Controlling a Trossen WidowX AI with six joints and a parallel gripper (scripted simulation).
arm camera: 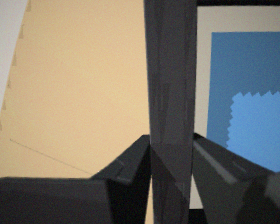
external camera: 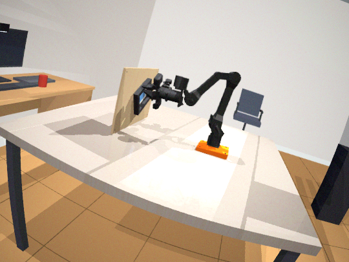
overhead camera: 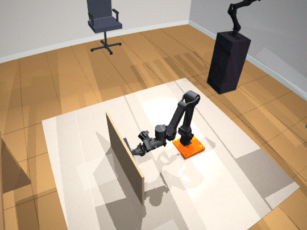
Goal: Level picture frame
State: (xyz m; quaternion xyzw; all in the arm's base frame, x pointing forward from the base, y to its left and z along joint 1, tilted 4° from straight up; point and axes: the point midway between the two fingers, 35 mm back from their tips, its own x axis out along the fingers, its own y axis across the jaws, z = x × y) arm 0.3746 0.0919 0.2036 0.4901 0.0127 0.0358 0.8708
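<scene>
My gripper tip is now 10 mm short of the picture frame, 30 mm to the left of it and 50 mm above it. Also, from my gripper tip: wall board (20 mm ahead, 20 mm to the right, 50 mm below).
</scene>
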